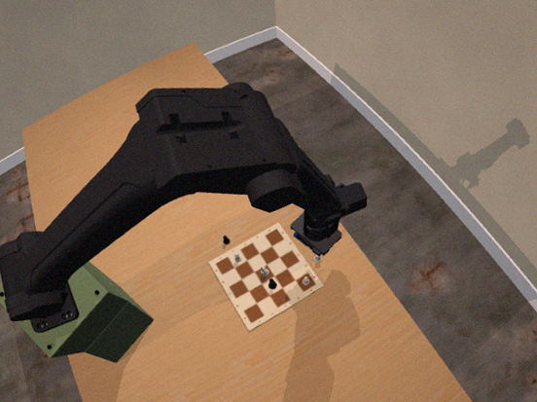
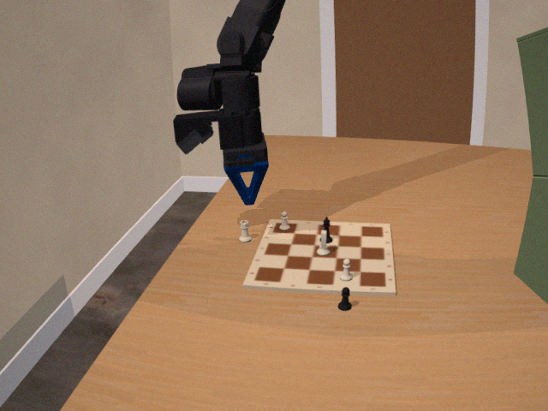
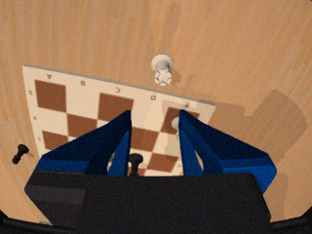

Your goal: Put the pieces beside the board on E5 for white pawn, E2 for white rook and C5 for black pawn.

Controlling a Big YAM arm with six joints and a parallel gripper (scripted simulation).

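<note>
Now: hand 10 mm short of the white rook and 70 mm above it. Also, from my hand: tall black piece 130 mm behind, 10 mm to the right, 60 mm below; tall white piece 130 mm behind, 30 mm to the left, 60 mm below; chessboard 130 mm behind, 30 mm to the left, 80 mm below.
</note>
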